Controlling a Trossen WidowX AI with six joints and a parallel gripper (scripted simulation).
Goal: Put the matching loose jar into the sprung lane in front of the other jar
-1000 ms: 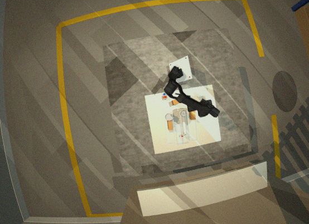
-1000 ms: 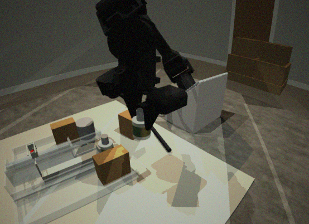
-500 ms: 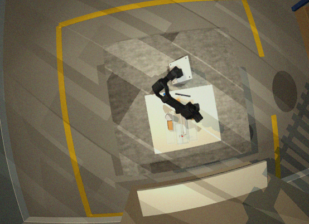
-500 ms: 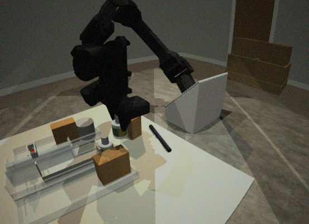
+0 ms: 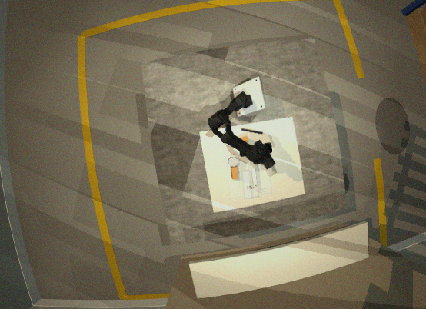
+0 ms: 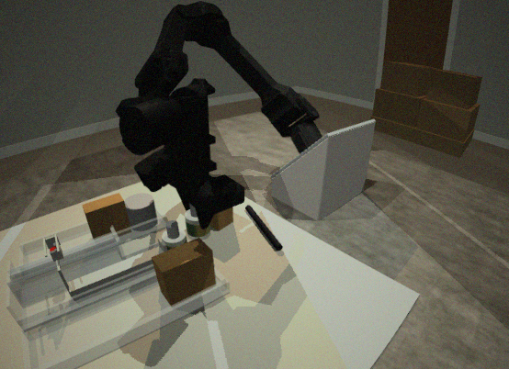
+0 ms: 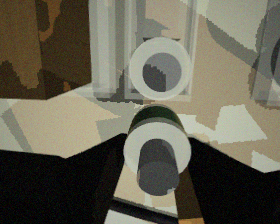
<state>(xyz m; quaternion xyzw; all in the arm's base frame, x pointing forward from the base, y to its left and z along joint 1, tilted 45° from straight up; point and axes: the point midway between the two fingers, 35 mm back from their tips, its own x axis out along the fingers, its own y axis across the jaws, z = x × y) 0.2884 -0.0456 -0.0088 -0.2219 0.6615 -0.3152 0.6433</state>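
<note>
My gripper tip is 13 cm to the left of the grey cylinder, 5 cm short of it and 2 cm above it. The rest, counted from my gripper tip: clear pusher rack: 19 cm ahead, 5 cm to the right, 3 cm below; then red mark: 23 cm ahead, 6 cm to the right, 2 cm above; then black rod: 12 cm behind, 5 cm below, 4 cm to the left.
</note>
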